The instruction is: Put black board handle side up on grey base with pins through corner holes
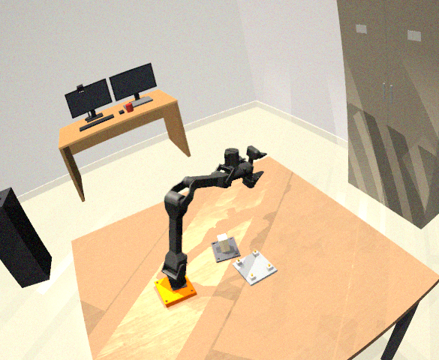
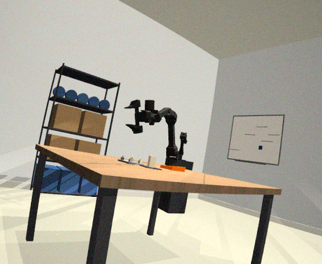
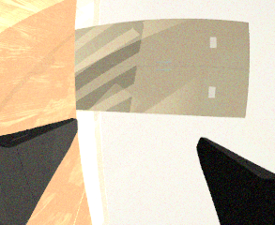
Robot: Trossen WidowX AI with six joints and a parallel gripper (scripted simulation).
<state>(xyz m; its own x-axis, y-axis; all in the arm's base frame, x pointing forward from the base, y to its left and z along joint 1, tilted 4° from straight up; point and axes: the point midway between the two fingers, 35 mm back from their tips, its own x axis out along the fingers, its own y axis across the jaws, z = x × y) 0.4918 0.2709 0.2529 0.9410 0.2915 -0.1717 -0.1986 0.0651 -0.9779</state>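
My gripper tip is now 290 mm past the black board, 140 mm to the left of it and 240 mm above it. Round my gripper tip: grey base 220 mm behind, 310 mm to the right, 260 mm below.
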